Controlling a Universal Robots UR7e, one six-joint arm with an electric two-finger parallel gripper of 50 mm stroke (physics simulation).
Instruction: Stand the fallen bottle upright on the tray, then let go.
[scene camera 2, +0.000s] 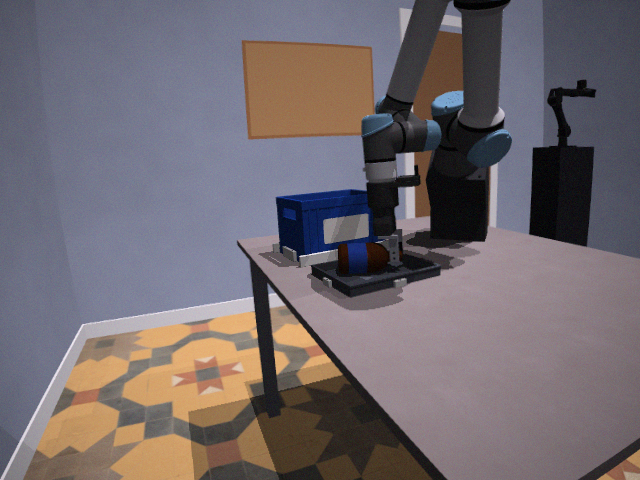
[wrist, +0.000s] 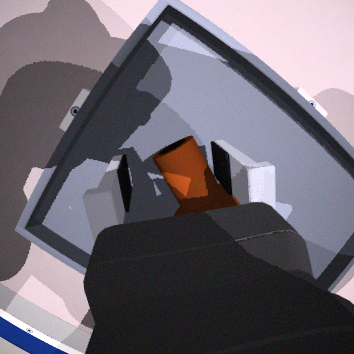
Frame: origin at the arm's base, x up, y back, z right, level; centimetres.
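Where they show: gripper, fingertip midpoint: (scene camera 2: 396, 258) (wrist: 170, 164); arm's base at its link origin: (scene camera 2: 457, 160).
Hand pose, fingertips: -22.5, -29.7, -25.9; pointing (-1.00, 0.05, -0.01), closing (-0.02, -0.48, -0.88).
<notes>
Things, the pixels of their top centre, and the offset from my fingertips, as dx, dy, dz. "spot": a spot on its surface instead.
- brown bottle at its top centre: (wrist: 246, 282) (scene camera 2: 369, 242) +4.4, -6.7, +0.3
- dark grey tray at its top centre: (wrist: 235, 221) (scene camera 2: 374, 265) -0.9, -6.0, -1.1
- blue crate at its top centre: (scene camera 2: 329, 194) +14.1, -12.0, +26.3
- white rail at a spot on its surface: (scene camera 2: 317, 257) spot: -1.5, -18.2, +12.9
A brown bottle (scene camera 2: 356, 258) (wrist: 185, 172) with a blue band lies on its side in the dark grey tray (scene camera 2: 374, 287) (wrist: 52, 182). In the scene view its neck end points right, toward the robot base, and the neck is partly hidden by a finger. My gripper (scene camera 2: 396, 250) (wrist: 170, 164) is open and points down at the neck. In the wrist view the neck lies between the two spread fingers, with a gap on the left and the right finger close beside it. The bottle's body is hidden there under the gripper housing.
A blue crate (scene camera 2: 310, 227) with a pale label stands just behind the tray, with a white rail (scene camera 2: 317, 257) between them. Small pale brackets (scene camera 2: 400, 282) (wrist: 75, 111) sit against the tray's sides. The table's left edge runs near the tray.
</notes>
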